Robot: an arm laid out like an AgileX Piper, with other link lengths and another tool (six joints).
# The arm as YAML. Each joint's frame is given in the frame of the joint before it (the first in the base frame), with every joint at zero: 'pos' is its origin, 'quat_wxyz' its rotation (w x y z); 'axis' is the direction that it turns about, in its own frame. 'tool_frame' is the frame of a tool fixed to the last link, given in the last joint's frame.
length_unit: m
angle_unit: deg
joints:
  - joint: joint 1
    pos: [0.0, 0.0, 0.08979]
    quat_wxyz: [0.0, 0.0, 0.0, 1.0]
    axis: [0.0, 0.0, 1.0]
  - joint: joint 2
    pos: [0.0, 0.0, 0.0]
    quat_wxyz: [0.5, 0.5, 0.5, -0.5]
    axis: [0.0, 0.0, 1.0]
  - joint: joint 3
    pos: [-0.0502, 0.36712, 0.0]
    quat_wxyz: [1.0, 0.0, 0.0, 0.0]
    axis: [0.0, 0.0, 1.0]
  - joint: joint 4
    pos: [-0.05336, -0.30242, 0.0]
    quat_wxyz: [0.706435, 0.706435, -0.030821, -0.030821]
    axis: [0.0, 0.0, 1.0]
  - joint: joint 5
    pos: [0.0, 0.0, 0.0]
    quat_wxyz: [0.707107, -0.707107, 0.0, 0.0]
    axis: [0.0, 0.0, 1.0]
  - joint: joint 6
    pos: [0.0, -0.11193, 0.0]
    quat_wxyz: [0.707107, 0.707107, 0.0, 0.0]
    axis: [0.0, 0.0, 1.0]
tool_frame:
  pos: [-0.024, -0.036, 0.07]
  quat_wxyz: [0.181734, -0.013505, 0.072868, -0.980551]
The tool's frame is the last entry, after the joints.
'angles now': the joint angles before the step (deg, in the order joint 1, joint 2, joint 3, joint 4, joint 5, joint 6). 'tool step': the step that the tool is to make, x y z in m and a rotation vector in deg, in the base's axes. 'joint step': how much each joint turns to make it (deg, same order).
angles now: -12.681, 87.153, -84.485, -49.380, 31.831, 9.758
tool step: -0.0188, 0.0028, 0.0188, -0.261, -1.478, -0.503
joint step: 0.006, -2.556, -0.001, 0.767, 1.080, -0.864
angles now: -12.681, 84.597, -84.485, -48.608, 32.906, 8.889
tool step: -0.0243, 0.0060, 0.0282, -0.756, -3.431, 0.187
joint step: -0.004, -3.413, 0.009, 0.103, -0.213, -0.078
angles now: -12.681, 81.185, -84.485, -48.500, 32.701, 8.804
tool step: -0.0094, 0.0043, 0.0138, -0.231, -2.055, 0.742
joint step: -0.002, -1.404, -0.228, 0.577, -0.803, -0.279
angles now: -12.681, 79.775, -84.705, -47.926, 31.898, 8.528
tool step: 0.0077, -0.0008, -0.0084, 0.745, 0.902, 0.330
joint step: -0.006, 0.917, 0.006, 0.987, -0.098, -0.483
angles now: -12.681, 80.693, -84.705, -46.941, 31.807, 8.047
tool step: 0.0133, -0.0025, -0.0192, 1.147, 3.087, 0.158
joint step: -0.003, 1.769, -0.008, 2.272, 0.978, -2.144
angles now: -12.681, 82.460, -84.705, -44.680, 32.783, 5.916
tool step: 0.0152, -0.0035, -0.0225, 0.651, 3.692, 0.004
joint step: -0.008, 2.215, -0.015, 1.490, 1.092, -1.991
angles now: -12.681, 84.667, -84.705, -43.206, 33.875, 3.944
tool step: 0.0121, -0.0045, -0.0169, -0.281, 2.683, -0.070
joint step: -0.202, 1.913, -0.007, 0.010, 0.340, -1.045
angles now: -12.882, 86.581, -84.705, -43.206, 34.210, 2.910
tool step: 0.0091, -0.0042, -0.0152, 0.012, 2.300, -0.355
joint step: -0.132, 1.614, 0.001, -0.100, 0.597, -0.500
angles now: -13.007, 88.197, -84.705, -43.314, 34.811, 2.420
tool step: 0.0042, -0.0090, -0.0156, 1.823, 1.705, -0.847
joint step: -1.027, 1.257, 0.002, 2.332, 0.505, -1.168
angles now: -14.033, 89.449, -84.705, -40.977, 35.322, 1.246
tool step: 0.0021, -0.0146, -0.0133, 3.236, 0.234, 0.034
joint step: -2.573, 0.974, -0.012, 6.156, -1.515, -3.772
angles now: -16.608, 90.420, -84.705, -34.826, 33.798, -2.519
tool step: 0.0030, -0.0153, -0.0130, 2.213, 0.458, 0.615
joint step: -2.707, 1.161, 0.008, 6.278, -1.812, -5.225
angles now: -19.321, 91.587, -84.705, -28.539, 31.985, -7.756
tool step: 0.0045, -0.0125, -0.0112, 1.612, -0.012, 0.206
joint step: -1.887, 1.347, -0.132, 4.120, -1.559, -3.151
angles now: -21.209, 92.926, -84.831, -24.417, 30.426, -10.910
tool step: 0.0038, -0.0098, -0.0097, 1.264, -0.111, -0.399
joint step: -1.166, 1.225, -0.119, 1.997, -1.014, -0.962
